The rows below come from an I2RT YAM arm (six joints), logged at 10 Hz.
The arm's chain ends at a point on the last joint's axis. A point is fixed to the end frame.
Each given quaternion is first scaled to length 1.
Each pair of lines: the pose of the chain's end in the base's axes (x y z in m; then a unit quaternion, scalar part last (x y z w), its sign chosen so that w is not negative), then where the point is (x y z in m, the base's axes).
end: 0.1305 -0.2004 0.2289 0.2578 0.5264 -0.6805 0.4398
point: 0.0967 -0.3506 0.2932
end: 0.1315 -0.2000 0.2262 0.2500 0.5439 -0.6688 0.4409
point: 0.1033 -0.3529 0.2868
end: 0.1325 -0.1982 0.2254 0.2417 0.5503 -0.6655 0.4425
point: 0.1078 -0.3518 0.2857
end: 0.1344 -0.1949 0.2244 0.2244 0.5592 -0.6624 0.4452
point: 0.1158 -0.3491 0.2855
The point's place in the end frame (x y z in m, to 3 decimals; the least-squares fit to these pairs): 0.013 -0.052 0.158
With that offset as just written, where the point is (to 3 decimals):
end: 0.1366 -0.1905 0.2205 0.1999 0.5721 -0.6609 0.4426
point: 0.126 -0.345 0.283
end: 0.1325 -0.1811 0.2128 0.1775 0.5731 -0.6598 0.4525
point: 0.129 -0.335 0.278
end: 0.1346 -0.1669 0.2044 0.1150 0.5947 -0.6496 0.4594
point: 0.152 -0.318 0.272
